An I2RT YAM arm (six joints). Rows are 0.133 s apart.
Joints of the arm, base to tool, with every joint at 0 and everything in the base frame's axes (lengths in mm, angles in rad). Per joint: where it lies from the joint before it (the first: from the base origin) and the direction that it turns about. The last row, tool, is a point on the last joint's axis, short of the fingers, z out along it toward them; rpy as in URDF.
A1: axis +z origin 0 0 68
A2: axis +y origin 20 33.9 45.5
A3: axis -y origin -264 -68.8 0
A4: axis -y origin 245 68.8 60
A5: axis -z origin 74 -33.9 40.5
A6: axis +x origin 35.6 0 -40.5
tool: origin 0 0 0 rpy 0 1.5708 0
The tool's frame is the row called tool.
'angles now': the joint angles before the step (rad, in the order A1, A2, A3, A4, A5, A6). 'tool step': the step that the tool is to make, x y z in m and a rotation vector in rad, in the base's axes. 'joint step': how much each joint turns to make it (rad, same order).
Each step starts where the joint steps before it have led.
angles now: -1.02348, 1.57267, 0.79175, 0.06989, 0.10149, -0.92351
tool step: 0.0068, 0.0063, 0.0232, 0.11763, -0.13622, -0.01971
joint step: 0.01850, -0.04979, 0.06941, -0.15614, -0.09025, 0.15818
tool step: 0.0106, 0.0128, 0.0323, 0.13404, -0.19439, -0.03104
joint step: 0.03803, -0.06531, 0.07480, -0.13489, -0.10997, 0.22034
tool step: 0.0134, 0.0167, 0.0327, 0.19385, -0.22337, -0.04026
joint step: 0.05192, -0.05123, 0.08011, -0.10996, -0.12963, 0.28423
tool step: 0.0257, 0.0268, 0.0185, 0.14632, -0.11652, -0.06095
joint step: 0.12289, -0.02393, 0.04681, -0.04670, 0.01935, 0.26564
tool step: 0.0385, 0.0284, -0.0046, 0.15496, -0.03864, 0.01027
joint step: 0.15174, 0.05400, 0.03724, -0.01501, 0.01364, 0.20414
